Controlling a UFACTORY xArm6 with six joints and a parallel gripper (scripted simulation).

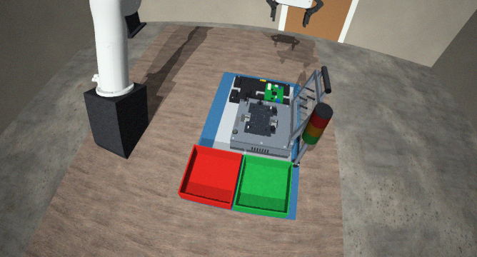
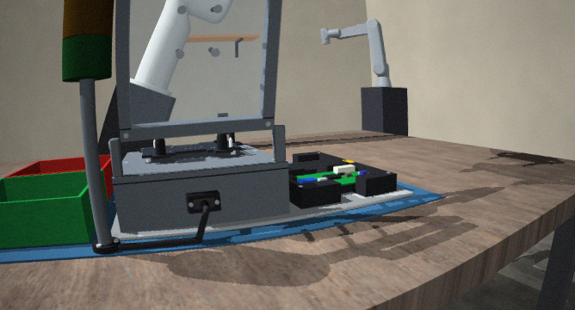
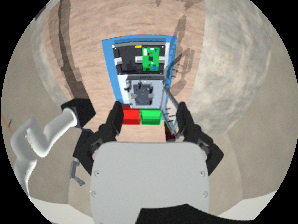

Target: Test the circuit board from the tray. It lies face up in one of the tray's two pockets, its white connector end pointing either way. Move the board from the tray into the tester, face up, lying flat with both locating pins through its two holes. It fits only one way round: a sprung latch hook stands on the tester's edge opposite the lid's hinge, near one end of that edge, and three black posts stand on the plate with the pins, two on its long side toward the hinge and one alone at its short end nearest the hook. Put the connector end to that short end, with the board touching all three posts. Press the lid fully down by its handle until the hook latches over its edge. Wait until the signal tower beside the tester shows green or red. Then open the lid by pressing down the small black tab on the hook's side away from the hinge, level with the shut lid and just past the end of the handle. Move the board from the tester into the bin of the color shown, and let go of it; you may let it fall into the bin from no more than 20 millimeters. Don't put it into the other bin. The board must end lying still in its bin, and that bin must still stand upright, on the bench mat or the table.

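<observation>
My hand is 31 cm above the green circuit board. The rest, counted from my hand: plate (26 cm below, 16 cm to the right, 4 cm behind); then clear lid (17 cm to the right, 15 cm below, 8 cm ahead); then green bin (37 cm to the right, 32 cm below, 1 cm behind).
</observation>
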